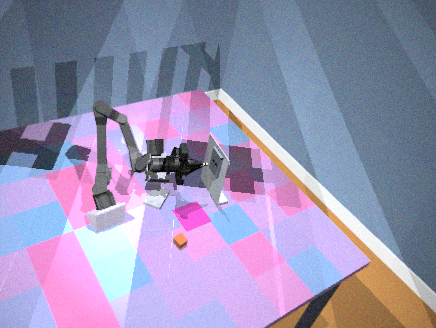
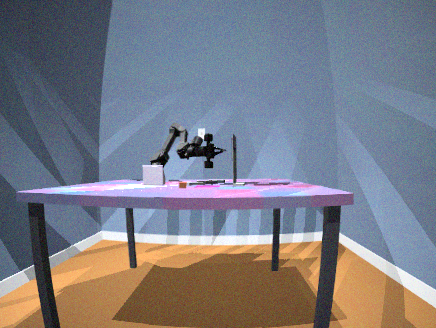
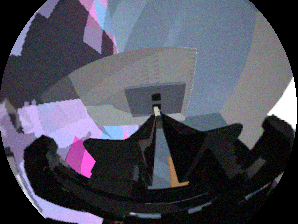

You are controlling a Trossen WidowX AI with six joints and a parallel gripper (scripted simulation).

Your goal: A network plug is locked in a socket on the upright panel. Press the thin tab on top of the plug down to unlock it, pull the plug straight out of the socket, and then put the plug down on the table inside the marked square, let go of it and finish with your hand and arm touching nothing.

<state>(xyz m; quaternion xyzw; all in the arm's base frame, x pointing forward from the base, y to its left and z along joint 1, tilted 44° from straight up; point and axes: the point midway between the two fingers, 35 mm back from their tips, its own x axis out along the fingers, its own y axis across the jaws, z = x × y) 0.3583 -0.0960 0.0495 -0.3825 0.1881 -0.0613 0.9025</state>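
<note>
Right now my gripper tip is 18 cm above the marked square, 9 cm to the left of it and 8 cm past it. Also, from my gripper tip: orange block: 19 cm behind, 18 cm to the right, 17 cm below; then network plug: right at my gripper tip; then upright panel: 7 cm below, 7 cm ahead, 1 cm to the right.
</note>
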